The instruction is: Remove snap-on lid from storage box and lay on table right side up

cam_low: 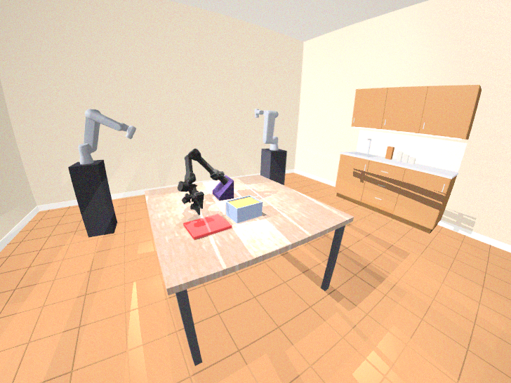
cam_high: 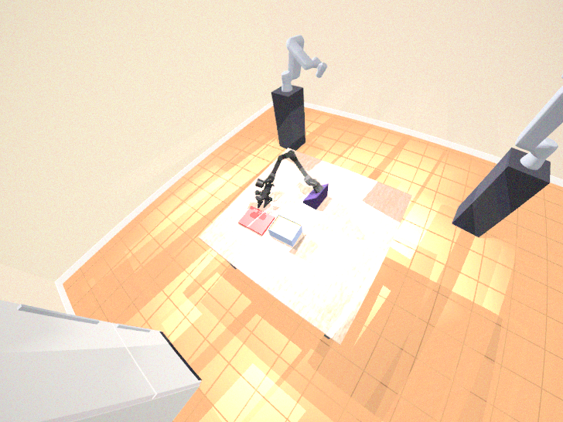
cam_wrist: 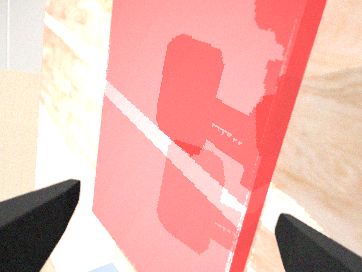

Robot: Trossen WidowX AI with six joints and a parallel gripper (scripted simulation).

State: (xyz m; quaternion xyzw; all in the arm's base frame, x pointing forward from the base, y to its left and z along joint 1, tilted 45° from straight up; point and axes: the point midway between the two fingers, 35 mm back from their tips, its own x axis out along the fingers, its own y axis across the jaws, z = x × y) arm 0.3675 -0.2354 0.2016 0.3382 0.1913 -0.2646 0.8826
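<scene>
The red lid is 90 mm ahead of my gripper tip, 20 mm to the left of it and 50 mm below it. Round my gripper tip: pale blue storage box (30 mm ahead, 290 mm to the left, 10 mm below).
</scene>
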